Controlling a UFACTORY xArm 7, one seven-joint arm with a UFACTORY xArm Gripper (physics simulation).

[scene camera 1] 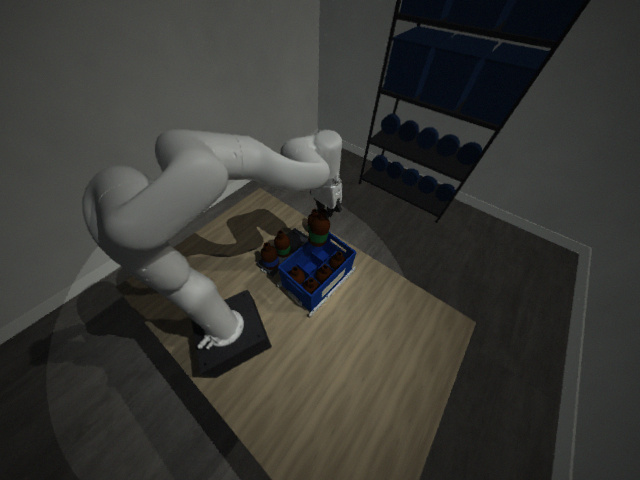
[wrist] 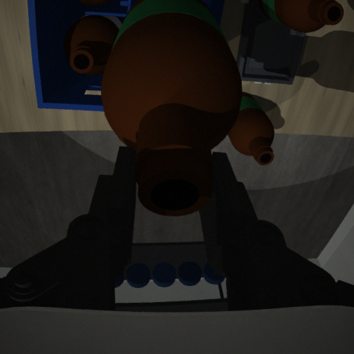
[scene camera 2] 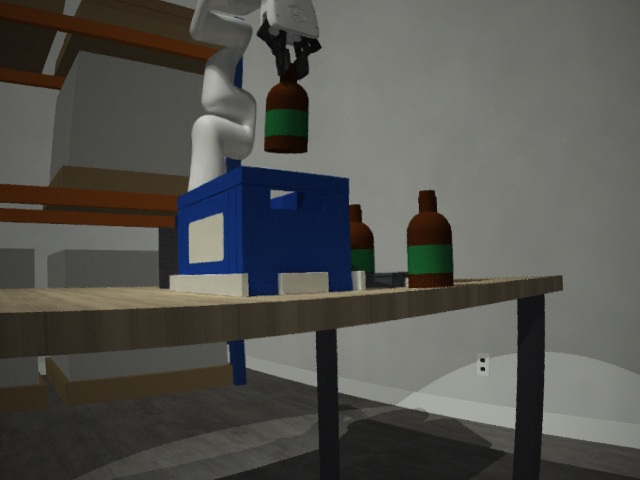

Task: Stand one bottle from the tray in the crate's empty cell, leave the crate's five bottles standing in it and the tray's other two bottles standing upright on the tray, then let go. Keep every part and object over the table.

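Frame: origin at the arm's base, x right, y back, z down, level; millimetres.
Seen in the pictures: gripper, fingertip midpoint: (scene camera 1: 324,213) (scene camera 2: 293,75); arm's base, link origin: (scene camera 1: 225,328).
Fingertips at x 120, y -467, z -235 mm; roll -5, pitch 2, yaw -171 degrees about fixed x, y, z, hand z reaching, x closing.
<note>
Pixels of each thing's top centre, then the offset from my fingertips to it.
- brown bottle with a green band, top centre: (scene camera 2: 287,66) (scene camera 1: 320,211) dy +22, dx -6, dz -26 mm
- blue crate, top centre: (scene camera 2: 254,187) (scene camera 1: 318,259) dy +76, dx +22, dz +189 mm
- blue-banded bottle, top centre: (scene camera 1: 266,244) dy +126, dx -209, dz +204 mm
My gripper (scene camera 1: 326,210) (scene camera 2: 292,73) (wrist: 169,176) is shut on the neck of a brown bottle with a green band (scene camera 1: 319,229) (scene camera 2: 286,122) (wrist: 172,90). The bottle hangs upright, its base above the rim of the blue crate (scene camera 1: 315,297) (scene camera 2: 294,232) (wrist: 36,65), near its far end. Several bottles stand in the crate; two cells on the tray side look empty. On the dark tray (scene camera 1: 297,237) (scene camera 2: 385,280) (wrist: 272,55) stand a green-banded bottle (scene camera 1: 282,243) (wrist: 300,12) and a blue-banded bottle (scene camera 1: 269,255). Another green-banded bottle (scene camera 2: 430,242) (wrist: 252,130) stands upright on the table, beyond the tray's end.
The wooden table (scene camera 1: 361,361) (scene camera 2: 129,322) has its far edge close behind the crate and the loose bottle. The arm's black base (scene camera 1: 255,328) is on the near side of the crate. A tall rack (scene camera 1: 436,109) stands on the floor beyond the table.
</note>
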